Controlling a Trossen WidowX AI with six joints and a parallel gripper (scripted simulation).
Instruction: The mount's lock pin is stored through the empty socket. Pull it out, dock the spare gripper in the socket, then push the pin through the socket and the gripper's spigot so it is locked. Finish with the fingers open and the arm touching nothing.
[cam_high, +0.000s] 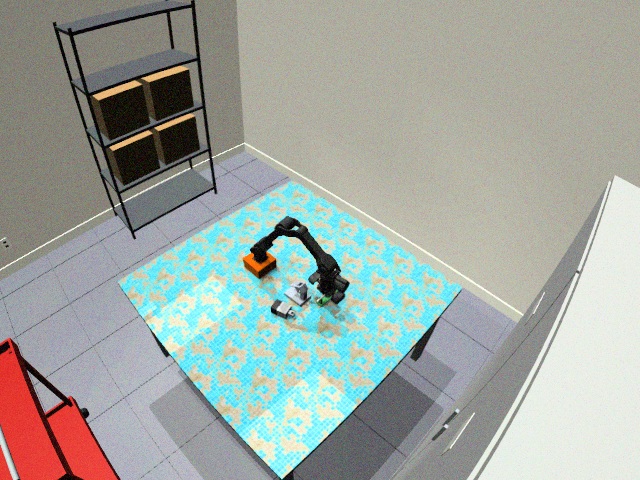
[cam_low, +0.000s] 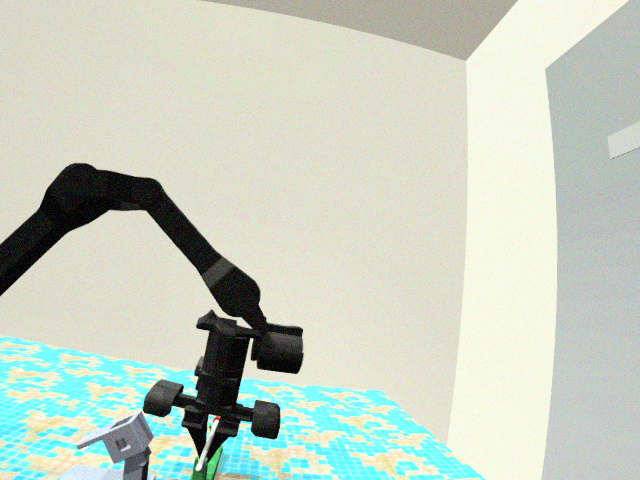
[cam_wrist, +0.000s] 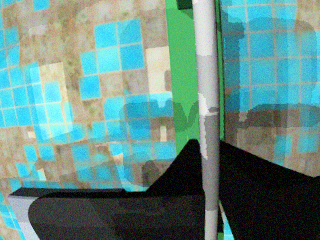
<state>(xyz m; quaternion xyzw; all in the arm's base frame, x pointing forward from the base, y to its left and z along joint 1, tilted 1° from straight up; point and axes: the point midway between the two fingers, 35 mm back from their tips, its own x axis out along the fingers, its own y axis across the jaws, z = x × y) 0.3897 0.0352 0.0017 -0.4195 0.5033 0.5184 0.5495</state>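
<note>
My gripper tip is 2 cm to the right of the green rest. Round my gripper tip: grey mount 11 cm behind, 7 cm to the right, 3 cm above; spare gripper 10 cm behind, 19 cm to the right.
</note>
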